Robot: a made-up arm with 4 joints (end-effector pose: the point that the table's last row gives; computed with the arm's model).
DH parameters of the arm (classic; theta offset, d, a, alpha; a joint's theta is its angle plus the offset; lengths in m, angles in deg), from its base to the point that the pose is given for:
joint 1: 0 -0.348 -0.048 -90
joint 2: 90 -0.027 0.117 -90
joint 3: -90 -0.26 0.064 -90
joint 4: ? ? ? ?
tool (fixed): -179.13 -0.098 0 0
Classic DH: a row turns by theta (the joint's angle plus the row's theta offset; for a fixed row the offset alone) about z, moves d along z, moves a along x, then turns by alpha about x.
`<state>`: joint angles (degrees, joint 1 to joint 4).
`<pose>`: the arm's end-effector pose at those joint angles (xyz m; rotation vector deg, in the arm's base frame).
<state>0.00 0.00 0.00 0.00</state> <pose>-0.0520 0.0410 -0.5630 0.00 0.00 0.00</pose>
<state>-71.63 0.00 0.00 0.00</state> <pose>0.0225 0.0622 -0.5630 0.00 0.00 -71.63</pose>
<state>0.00 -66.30 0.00 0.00</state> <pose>0.1473 0.0410 -0.4381 0.00 -66.30 0.00</pose>
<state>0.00 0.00 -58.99 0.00</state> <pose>-0.0520 0.0920 -0.4572 58.99 0.00 0.00</pose>
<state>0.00 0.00 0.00 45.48</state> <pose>0.0298 0.2280 -0.5630 0.00 0.00 -45.48</pose>
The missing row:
joint 4: -89.13 0 0.264 180
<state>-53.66 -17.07 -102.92 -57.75</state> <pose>0.1638 -0.0477 -0.5513 47.52 -91.36 18.24</pose>
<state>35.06 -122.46 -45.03 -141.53</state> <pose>-0.0464 -0.0701 0.1829 80.98 95.11 -68.35</pose>
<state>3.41 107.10 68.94 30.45</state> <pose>-0.3797 -0.0688 -0.2810 -68.87 71.77 43.90</pose>
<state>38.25 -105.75 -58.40 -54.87</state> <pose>0.1771 0.1117 -0.1668 32.70 -125.33 111.40</pose>
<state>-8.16 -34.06 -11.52 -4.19</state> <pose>0.0680 0.0310 -0.5184 7.46 -34.94 -0.42</pose>
